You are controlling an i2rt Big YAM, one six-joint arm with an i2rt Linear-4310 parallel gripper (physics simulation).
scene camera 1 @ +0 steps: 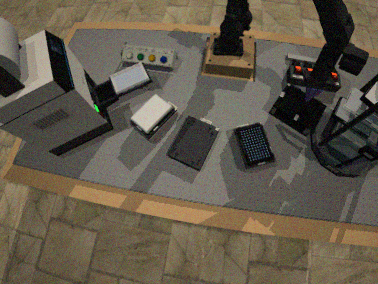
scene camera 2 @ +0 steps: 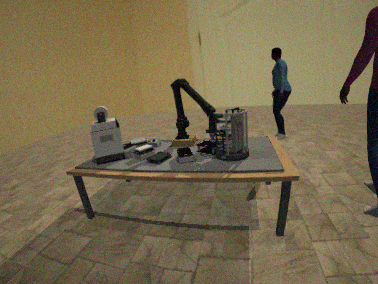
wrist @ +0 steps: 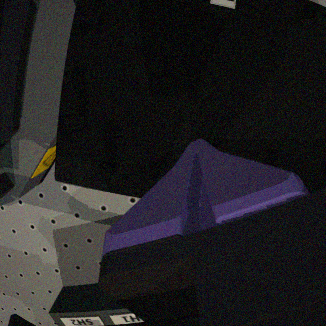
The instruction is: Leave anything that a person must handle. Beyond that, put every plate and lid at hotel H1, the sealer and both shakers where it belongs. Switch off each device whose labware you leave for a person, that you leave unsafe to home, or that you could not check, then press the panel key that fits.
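Places are measured from the arm's base along level axes (x left, y down, z back), in millimetres.
Pixels of known places: gripper, fingertip midpoint: (scene camera 1: 306,100) (scene camera 2: 212,142) (wrist: 199,150); arm's base at its link origin: (scene camera 1: 228,48) (scene camera 2: 182,137).
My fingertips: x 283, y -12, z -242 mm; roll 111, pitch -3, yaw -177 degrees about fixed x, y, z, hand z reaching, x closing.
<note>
For each thing: its top centre in the pictures, then the offset to it from my fingertips. "spot": a spot on its surface instead.
- switch box at a spot on its surface: (scene camera 1: 298,71) spot: dz +141, dx -4, dy +12 mm
- black device at its top centre: (wrist: 233,91) (scene camera 1: 302,103) (scene camera 2: 208,141) dz -21, dx -23, dy -14 mm
- sealer at its top centre: (scene camera 2: 101,106) dz -94, dx -871, dy -394 mm
- white plate at its top centre: (scene camera 1: 128,76) dz +39, dx -644, dy -47 mm
- white-lidded plate at its top centre: (scene camera 1: 151,111) dz -89, dx -546, dy -21 mm
- dark flat plate at its top centre: (scene camera 1: 193,140) (scene camera 2: 158,154) dz -168, dx -396, dy +21 mm
- black well plate at its top centre: (scene camera 1: 255,143) (scene camera 2: 184,150) dz -177, dx -196, dy -8 mm
- key panel at its top centre: (scene camera 1: 146,49) (scene camera 2: 147,137) dz +192, dx -609, dy -22 mm
- round hotel rack at its top centre: (scene camera 2: 229,108) dz -138, dx +151, dy -284 mm
- H1 at a spot on its surface: (wrist: 97,320) spot: dz +107, dx +127, dy +21 mm
My gripper (scene camera 1: 311,93) (wrist: 199,150) has purple fingers that are shut with nothing between them. It hangs at the right back of the table, just in front of the switch box (scene camera 1: 298,71) with orange switches, over the back edge of a black device (scene camera 1: 296,108) (wrist: 162,81). The sealer (scene camera 1: 45,91) (scene camera 2: 106,140) stands at the left, showing a green light, with a white plate (scene camera 1: 129,78) on its open drawer. A white-lidded plate (scene camera 1: 151,113) sits on a shaker. A dark flat plate (scene camera 1: 193,142) and a black well plate (scene camera 1: 254,145) lie mid-table. The key panel (scene camera 1: 149,56) is at the back.
The round hotel rack (scene camera 1: 317,143) (scene camera 2: 232,134) stands at the right edge, close to my arm. The arm's base block (scene camera 1: 230,62) is at the back middle. Labels reading SH2 and H1 (wrist: 97,320) show in the wrist view. Two people (scene camera 2: 279,91) (scene camera 2: 366,91) stand beyond the table.
</note>
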